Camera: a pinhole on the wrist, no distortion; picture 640 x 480 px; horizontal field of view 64.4 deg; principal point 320.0 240.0 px. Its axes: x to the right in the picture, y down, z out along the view. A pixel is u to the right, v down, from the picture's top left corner.
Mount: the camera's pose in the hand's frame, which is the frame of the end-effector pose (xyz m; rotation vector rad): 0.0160 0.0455 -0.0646 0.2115 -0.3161 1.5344
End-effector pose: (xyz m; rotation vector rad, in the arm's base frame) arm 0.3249 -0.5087 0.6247 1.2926 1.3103 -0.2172
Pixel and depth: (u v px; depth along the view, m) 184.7 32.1 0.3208
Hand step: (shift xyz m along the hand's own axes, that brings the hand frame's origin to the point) 0.1242 -0.1449 0.2173
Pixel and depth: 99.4 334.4 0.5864
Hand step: -0.1351 -0.3848 0.3964
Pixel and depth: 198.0 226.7 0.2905
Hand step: 0.0030 -0.1164 0.1863
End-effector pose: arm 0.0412 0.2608 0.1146 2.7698 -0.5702 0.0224
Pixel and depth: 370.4 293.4 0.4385
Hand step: -0.0598 -0.0567 0.3598
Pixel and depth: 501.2 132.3 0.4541
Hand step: 0.0821 0.0456 0.4226
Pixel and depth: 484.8 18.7 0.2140
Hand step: 0.0948 0.0376 0.1657
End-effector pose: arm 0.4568 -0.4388 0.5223 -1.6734 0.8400 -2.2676
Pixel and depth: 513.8 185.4 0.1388
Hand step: 0.0218 0.0492 0.0845
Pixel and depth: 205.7 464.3 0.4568
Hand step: -0.2174 -0.1960 0.3189
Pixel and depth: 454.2 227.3 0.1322
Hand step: 0.0105 0.0347 0.0716
